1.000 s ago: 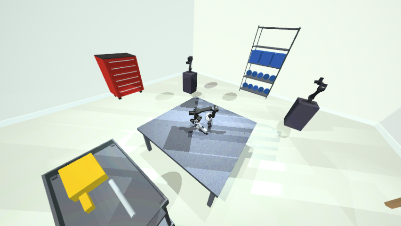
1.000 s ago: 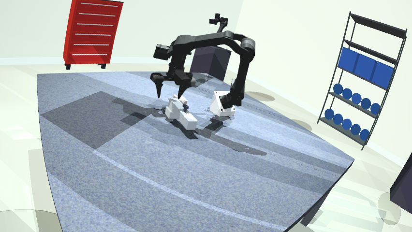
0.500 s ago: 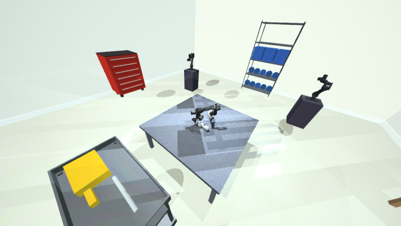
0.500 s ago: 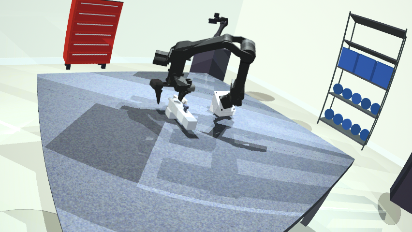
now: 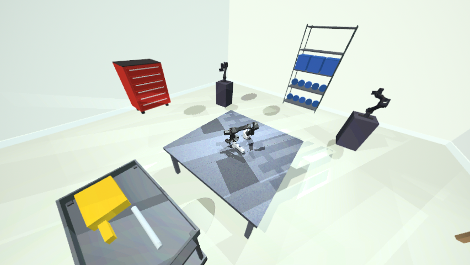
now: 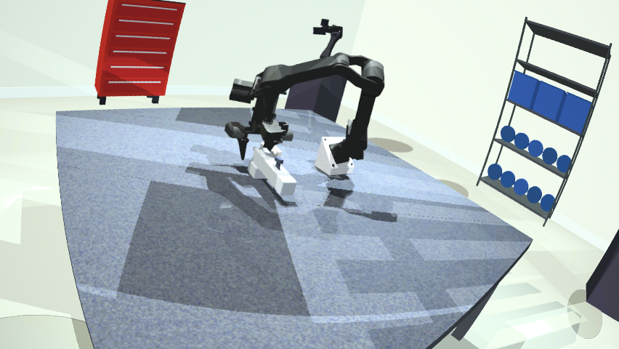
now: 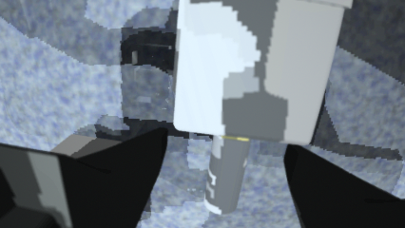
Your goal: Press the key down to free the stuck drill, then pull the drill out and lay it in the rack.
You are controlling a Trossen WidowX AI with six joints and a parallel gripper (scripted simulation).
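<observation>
Right now the drill is 50 mm to the left of my gripper tip, 30 mm above it and 10 mm ahead of it. The rest, counted from my gripper tip: white block (110 mm to the left, 30 mm ahead, 20 mm above); dark key (130 mm to the left, 30 mm ahead, 30 mm above).
</observation>
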